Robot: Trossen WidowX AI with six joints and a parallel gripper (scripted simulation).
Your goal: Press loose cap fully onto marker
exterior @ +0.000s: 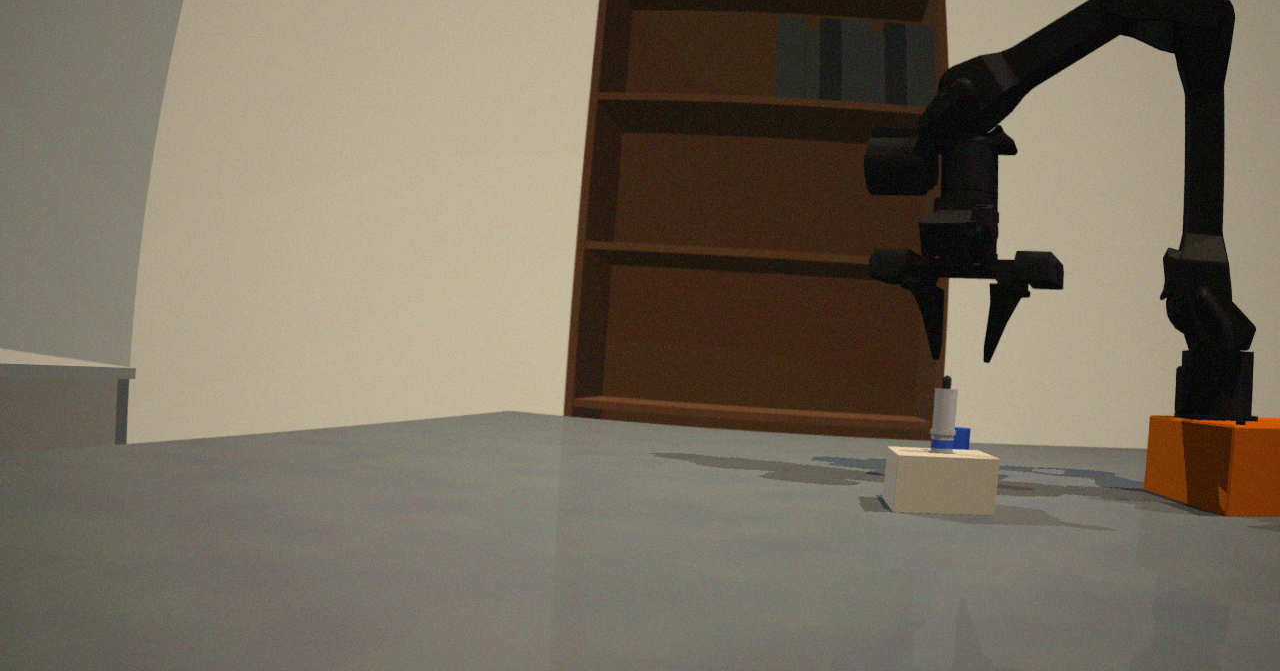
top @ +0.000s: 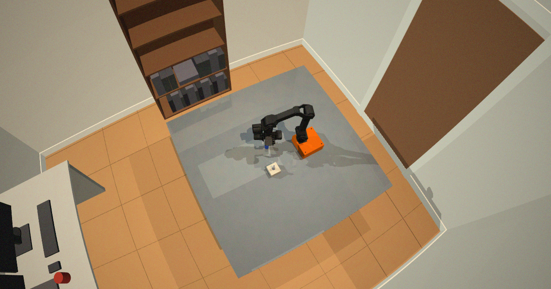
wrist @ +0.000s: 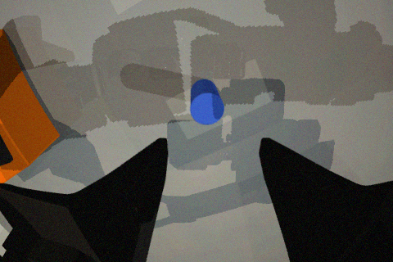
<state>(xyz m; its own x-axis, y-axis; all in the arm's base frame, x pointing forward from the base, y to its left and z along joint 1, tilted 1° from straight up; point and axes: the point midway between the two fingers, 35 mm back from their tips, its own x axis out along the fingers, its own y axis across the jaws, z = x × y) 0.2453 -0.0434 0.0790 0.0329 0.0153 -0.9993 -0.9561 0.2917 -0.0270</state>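
My gripper tip is 90 mm above the blue cap. The rest, counted from my gripper tip: cream holder block 180 mm to the left, 90 mm below, 10 mm ahead.
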